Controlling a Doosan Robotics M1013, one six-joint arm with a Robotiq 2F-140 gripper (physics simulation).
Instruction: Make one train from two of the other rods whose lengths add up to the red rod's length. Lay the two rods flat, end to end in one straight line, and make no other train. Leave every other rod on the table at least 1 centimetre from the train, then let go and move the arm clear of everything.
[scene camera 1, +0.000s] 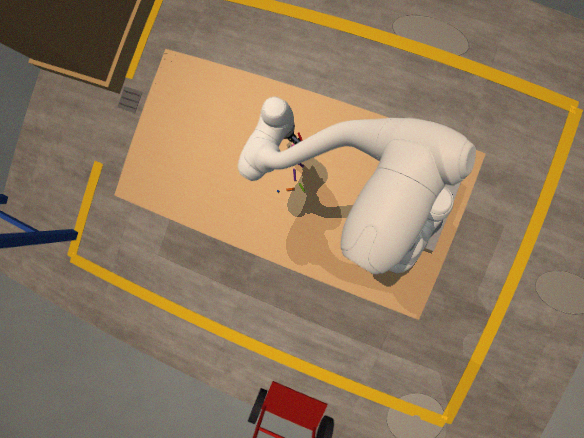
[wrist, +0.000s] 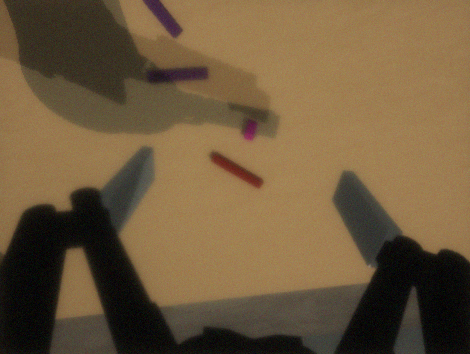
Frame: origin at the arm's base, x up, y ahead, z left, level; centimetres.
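Where they show: gripper, fingertip midpoint: (wrist: 246, 174).
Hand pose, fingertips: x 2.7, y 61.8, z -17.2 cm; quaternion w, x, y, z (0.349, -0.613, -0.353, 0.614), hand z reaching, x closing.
Things, the pixels of their centre, and the offset from my fingertips. Level surfaces: height alone.
- red rod, body centre: (wrist: 237, 170) (scene camera 1: 300, 139) dz -4.4, dx -10.3, dy -3.0 cm
- short magenta rod, body centre: (wrist: 250, 130) dz -0.2, dx -10.3, dy +0.4 cm
- green rod, body centre: (scene camera 1: 301, 187) dz +19.7, dx -10.3, dy -8.0 cm
- orange rod, body centre: (scene camera 1: 290, 189) dz +21.6, dx -10.3, dy -2.4 cm
- tiny blue rod, body centre: (scene camera 1: 277, 191) dz +23.7, dx -10.3, dy +3.7 cm
- wooden table, surface height: dx -10.9 cm
The red rod (scene camera 1: 300, 136) (wrist: 236, 170) lies flat on the table, apart from the other rods. A short magenta rod (wrist: 250, 130) lies close beside it. One purple rod (scene camera 1: 301, 165) (wrist: 177, 75) lies partly in the arm's shadow; another purple rod (scene camera 1: 294, 174) (wrist: 164, 19) lies beyond it at a different angle. A green rod (scene camera 1: 302, 187), an orange rod (scene camera 1: 290, 189) and a tiny blue rod (scene camera 1: 278, 191) lie further down in the scene view. My gripper (scene camera 1: 294, 139) (wrist: 246, 174) is open and empty, above the table, with the red rod showing between its fingers in the wrist view.
The white arm (scene camera 1: 345, 137) reaches across the wooden table (scene camera 1: 190, 125) and hides part of the space around the gripper. Its shadow falls over some rods. The table's edge and grey floor (wrist: 240, 302) show low in the wrist view.
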